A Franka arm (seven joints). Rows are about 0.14 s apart.
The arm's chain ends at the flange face. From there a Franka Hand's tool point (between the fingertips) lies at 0.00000 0.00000 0.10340 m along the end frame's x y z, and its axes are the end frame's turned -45 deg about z.
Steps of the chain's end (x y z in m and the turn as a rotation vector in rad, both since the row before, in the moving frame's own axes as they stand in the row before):
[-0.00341, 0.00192, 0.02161, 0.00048, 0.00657, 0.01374]
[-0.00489, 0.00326, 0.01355, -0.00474, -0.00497, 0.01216]
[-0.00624, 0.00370, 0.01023, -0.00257, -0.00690, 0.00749]
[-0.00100, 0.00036, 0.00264, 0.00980, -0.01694, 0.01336]
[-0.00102, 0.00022, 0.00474, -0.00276, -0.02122, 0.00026]
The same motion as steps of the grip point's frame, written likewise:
[-0.00326, -0.00060, 0.02161, -0.00431, 0.00499, 0.01374]
[-0.00647, -0.00117, 0.01355, 0.00016, -0.00687, 0.01216]
[-0.00772, -0.00212, 0.01023, 0.00306, -0.00670, 0.00749]
[-0.00147, -0.00241, 0.00262, 0.01891, -0.00505, 0.01336]
[-0.00263, -0.00192, 0.00472, 0.01305, -0.01696, 0.00026]

